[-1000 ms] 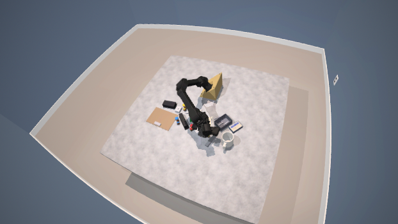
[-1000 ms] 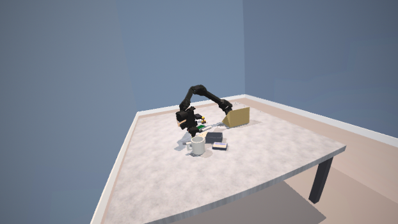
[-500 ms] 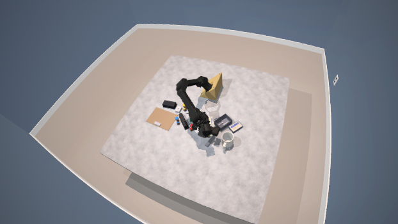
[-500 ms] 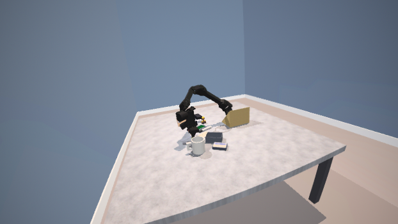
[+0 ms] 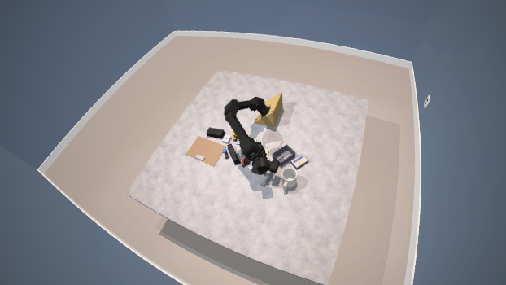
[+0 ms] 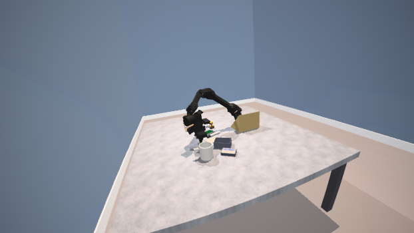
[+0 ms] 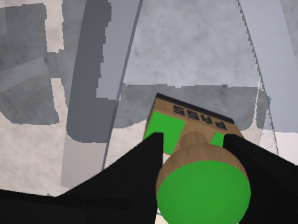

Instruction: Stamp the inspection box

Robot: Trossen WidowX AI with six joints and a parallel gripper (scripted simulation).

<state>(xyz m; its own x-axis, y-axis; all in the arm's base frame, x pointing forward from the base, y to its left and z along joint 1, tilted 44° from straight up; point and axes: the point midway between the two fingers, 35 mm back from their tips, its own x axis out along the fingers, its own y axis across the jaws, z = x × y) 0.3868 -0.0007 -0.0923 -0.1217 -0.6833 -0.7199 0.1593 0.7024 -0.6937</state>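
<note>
Right now the green ink pad is 140 mm to the right of my gripper tip, 130 mm behind it and 20 mm below it. Round my gripper tip: red stamp 120 mm to the right, 30 mm behind, 10 mm below; then green stamp right at my gripper tip; then cream card 110 mm behind, 30 mm below, 20 mm to the right.
</note>
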